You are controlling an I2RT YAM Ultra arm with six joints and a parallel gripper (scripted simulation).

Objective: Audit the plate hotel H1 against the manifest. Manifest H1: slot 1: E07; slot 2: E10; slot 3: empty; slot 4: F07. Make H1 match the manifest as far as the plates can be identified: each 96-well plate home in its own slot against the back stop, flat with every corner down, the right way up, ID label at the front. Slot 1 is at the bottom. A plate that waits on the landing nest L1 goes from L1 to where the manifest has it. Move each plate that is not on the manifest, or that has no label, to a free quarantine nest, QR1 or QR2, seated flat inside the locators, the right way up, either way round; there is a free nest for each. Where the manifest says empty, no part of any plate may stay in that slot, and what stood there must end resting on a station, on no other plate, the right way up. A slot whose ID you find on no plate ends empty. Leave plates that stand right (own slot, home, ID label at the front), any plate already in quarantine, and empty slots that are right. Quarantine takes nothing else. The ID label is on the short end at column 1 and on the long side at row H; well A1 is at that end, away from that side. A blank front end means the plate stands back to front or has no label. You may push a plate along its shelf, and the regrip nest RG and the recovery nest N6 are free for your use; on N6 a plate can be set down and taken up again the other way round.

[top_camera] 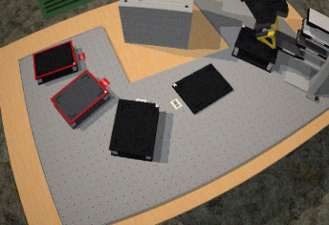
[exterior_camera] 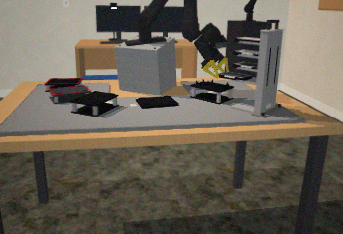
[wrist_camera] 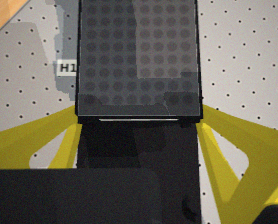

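Right now my hand is 4 cm past the black regrip nest RG, 3 cm to the left of it and 6 cm above it. The rest, counted from my hand: pale grey 96-well plate: 12 cm ahead, 7 cm to the left, 11 cm above; then A1 mark: 14 cm behind, 2 cm to the right, 6 cm below; then H1 tag: 2 cm ahead, 13 cm to the left, 12 cm below.
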